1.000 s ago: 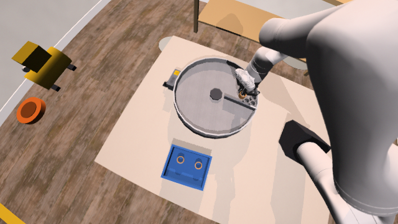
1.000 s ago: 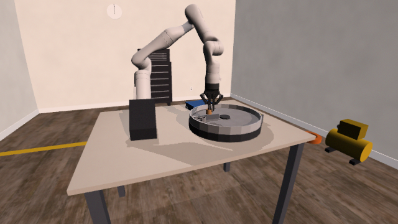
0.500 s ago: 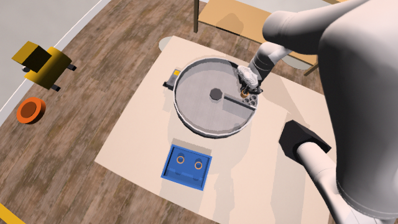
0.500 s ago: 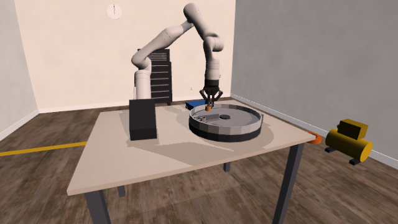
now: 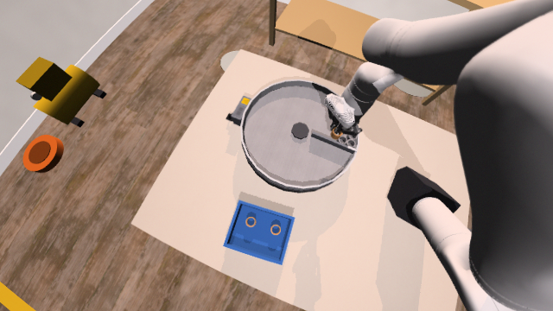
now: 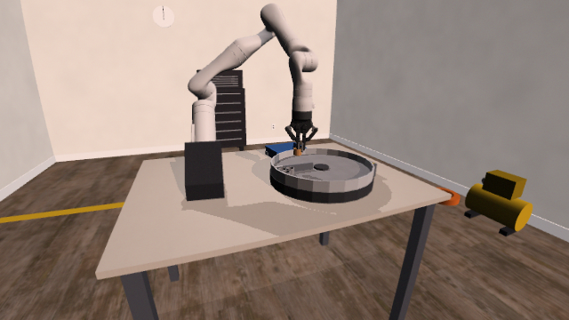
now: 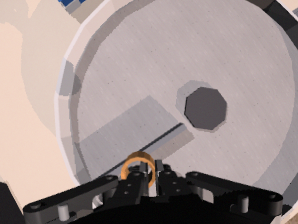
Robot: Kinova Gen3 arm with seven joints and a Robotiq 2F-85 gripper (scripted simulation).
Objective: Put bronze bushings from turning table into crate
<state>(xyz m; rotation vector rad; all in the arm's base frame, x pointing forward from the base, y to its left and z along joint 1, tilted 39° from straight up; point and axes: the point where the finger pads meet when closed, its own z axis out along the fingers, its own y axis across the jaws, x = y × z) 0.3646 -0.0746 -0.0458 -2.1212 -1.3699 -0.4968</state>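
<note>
Now: hand 40 mm short of the blue crate, 390 mm to the right of it and 130 mm above it. Also, from my hand: grey turning table (100 mm ahead, 20 mm to the left, 100 mm below).
</note>
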